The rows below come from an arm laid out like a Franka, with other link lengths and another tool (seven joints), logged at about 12 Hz.
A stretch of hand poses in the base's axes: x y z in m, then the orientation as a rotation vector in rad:
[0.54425 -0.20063 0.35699 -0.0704 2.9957 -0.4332]
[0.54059 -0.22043 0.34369 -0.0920 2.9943 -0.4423]
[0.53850 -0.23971 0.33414 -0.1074 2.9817 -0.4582]
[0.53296 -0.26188 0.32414 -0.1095 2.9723 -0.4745]
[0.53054 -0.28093 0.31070 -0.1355 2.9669 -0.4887]
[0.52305 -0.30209 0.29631 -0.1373 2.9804 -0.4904]
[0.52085 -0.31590 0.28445 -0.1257 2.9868 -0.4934]
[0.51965 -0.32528 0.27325 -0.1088 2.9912 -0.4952]
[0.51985 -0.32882 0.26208 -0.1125 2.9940 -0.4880]
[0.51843 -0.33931 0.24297 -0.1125 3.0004 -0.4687]
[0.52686 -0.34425 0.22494 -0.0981 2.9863 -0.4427]
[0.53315 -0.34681 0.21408 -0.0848 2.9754 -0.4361]
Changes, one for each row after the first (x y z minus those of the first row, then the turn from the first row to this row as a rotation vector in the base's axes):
[-0.00366 -0.01980 -0.01330 -0.0069 0.0023 0.0137]
[-0.00575 -0.03908 -0.02285 -0.0188 -0.0060 0.0247]
[-0.01129 -0.06125 -0.03285 -0.0304 -0.0128 0.0266]
[-0.01371 -0.08030 -0.04629 -0.0411 -0.0127 0.0434]
[-0.02120 -0.10146 -0.06068 -0.0412 0.0010 0.0423]
[-0.02340 -0.11527 -0.07254 -0.0422 0.0061 0.0336]
[-0.02460 -0.12465 -0.08374 -0.0423 0.0084 0.0219]
[-0.02440 -0.12819 -0.09491 -0.0375 0.0106 0.0242]
[-0.02582 -0.13868 -0.11402 -0.0244 0.0142 0.0244]
[-0.01739 -0.14362 -0.13205 -0.0080 -0.0047 0.0189]
[-0.01110 -0.14618 -0.14291 -0.0039 -0.0178 0.0123]

